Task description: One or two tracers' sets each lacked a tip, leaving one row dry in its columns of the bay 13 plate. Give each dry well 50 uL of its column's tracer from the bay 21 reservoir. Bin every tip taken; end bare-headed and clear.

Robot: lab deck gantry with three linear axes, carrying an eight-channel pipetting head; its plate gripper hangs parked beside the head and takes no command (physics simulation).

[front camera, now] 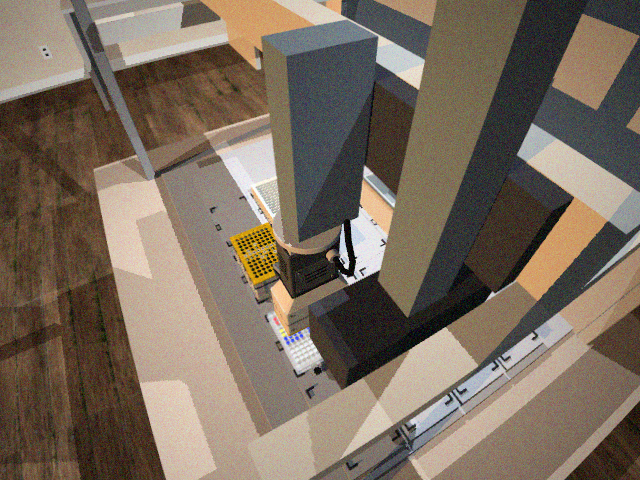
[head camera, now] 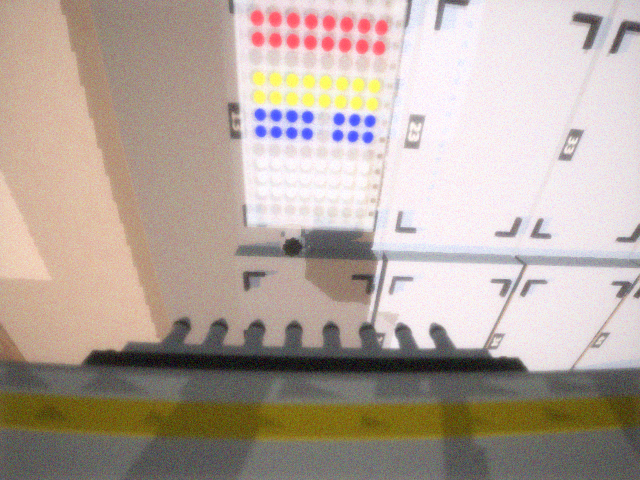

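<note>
The bay 13 plate [front camera: 305, 356] [head camera: 315, 155] lies flat on the deck. In the head view it shows two full red columns, two full yellow columns and two blue columns; both blue columns have a pale gap at the fifth well from the left. The pipetting head [front camera: 312, 271] is over the plate's far end in the front view. Its eight channels [head camera: 312, 330] show as short dark stubs without visible tips, near the lower edge of the head view. The cream reservoir [front camera: 266, 195] is partly hidden behind the head column. The parked plate gripper's fingers do not show.
A yellow tip rack [front camera: 254, 252] with dark holes and some pale spots stands beyond the plate, partly behind the head. The bin [front camera: 375, 206] is mostly hidden behind the gantry columns. A dark gantry block [front camera: 356, 330] is beside the plate. A small black knob [head camera: 292, 245] sits just beyond the plate's edge.
</note>
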